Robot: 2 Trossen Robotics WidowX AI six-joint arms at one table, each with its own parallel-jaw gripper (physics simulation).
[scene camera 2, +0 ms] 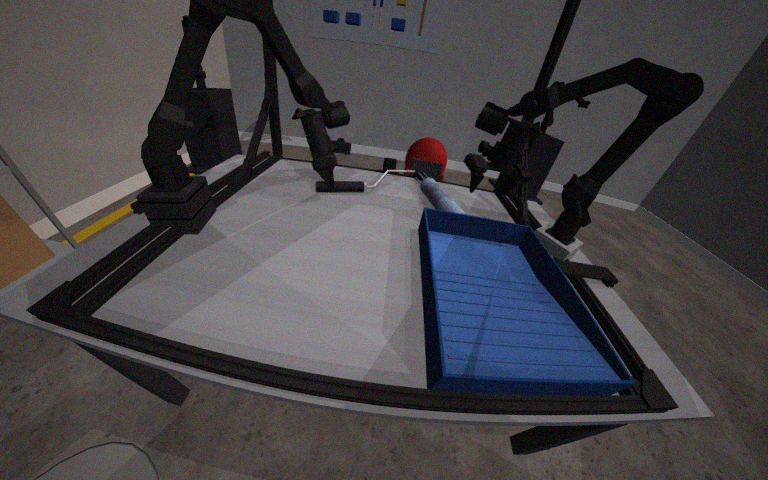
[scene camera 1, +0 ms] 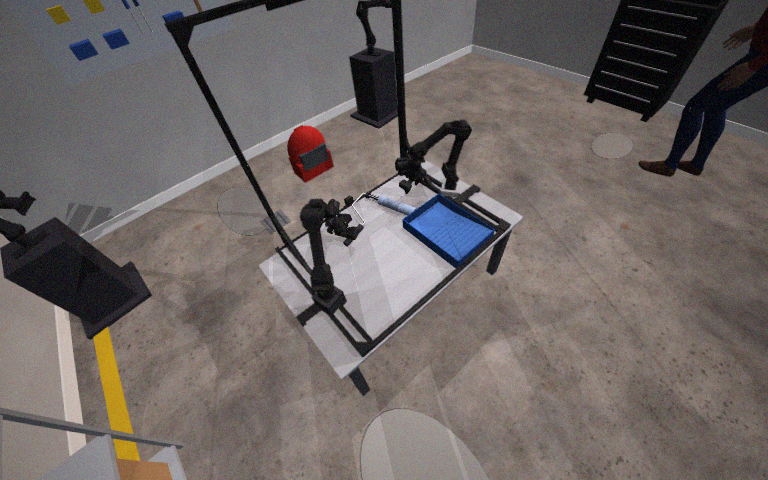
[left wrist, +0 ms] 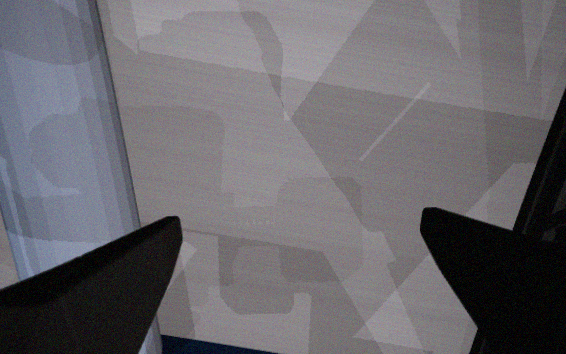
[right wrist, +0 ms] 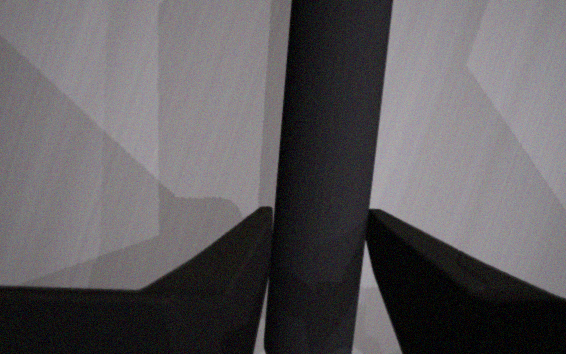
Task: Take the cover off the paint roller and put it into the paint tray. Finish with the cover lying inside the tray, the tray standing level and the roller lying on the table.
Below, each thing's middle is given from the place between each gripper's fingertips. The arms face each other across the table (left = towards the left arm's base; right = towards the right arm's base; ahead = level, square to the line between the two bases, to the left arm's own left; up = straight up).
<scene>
I see the pale blue roller cover (scene camera 2: 432, 190) 1 cm behind my left hand, 12 cm to the right of it and 4 cm below it. Also, from my left hand: blue paint tray (scene camera 2: 500, 317): 31 cm ahead, 8 cm to the right, 4 cm below.
Now: the pale blue roller cover 32 cm to the left of my right hand, 5 cm ahead of it and 1 cm above it. The rest, counted from my right hand: blue paint tray 36 cm ahead, 35 cm to the left, 2 cm above.
</scene>
